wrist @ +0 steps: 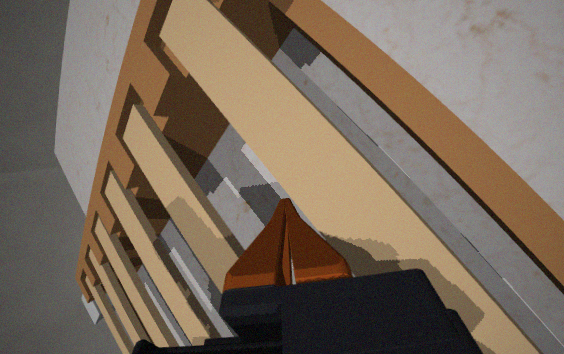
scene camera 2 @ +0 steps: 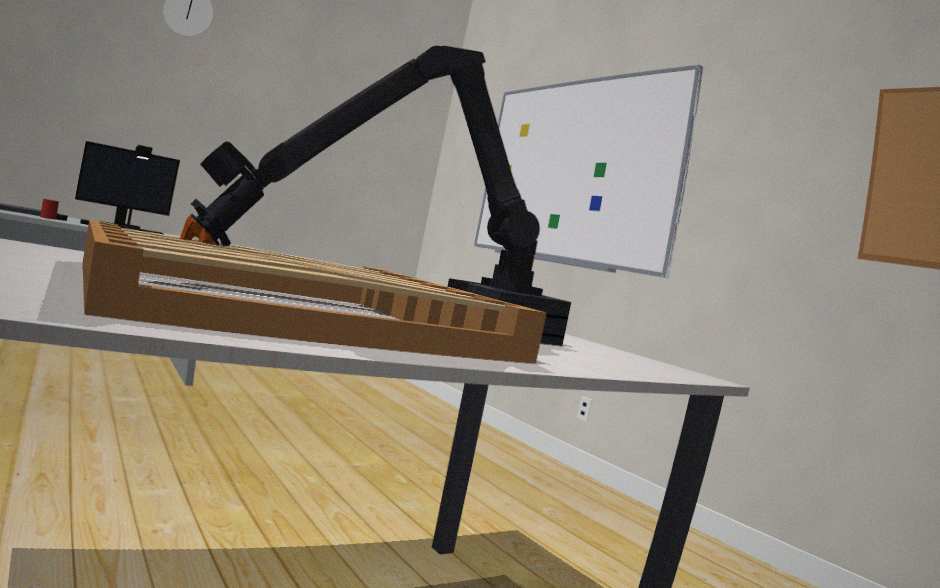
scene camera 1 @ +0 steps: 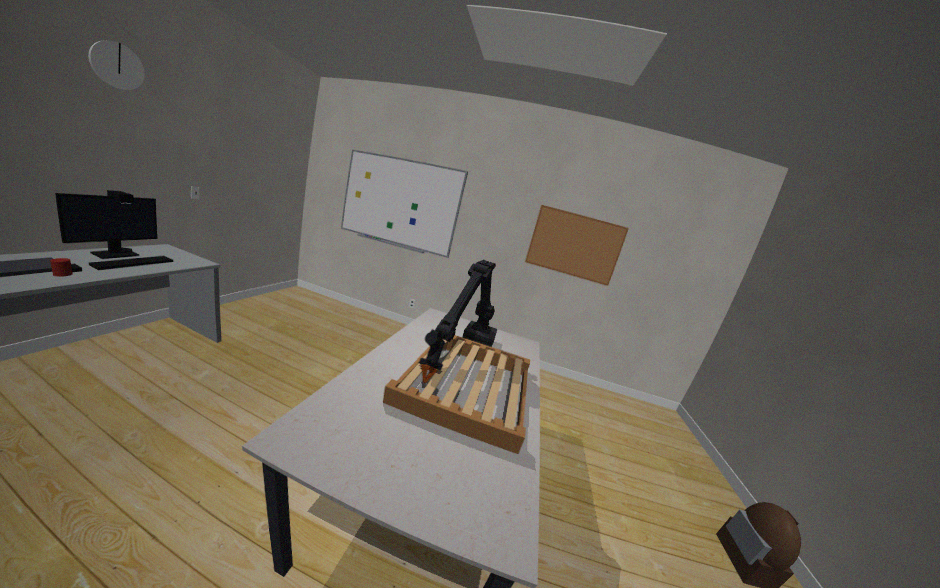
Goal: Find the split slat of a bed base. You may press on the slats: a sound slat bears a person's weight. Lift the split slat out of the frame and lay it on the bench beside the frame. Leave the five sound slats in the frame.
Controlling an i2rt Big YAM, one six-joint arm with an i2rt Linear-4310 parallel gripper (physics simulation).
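The brown bed-base frame lies on the bench. Its pale slats rest in the rail slots; none shows outside the frame. I see no crack, so I cannot tell which slat is split. My gripper is shut and empty, tips pointing down at the left side in scene camera 1. In the wrist view its tips appear beside the inner edge of the outermost slat, with the second slat on their other side. Tip contact is unclear; the frame hides the tips in scene camera 2.
The arm's base stands on the bench behind the frame. The frame's raised side rail runs beside the outermost slat. A desk with a monitor and a red mug stands apart.
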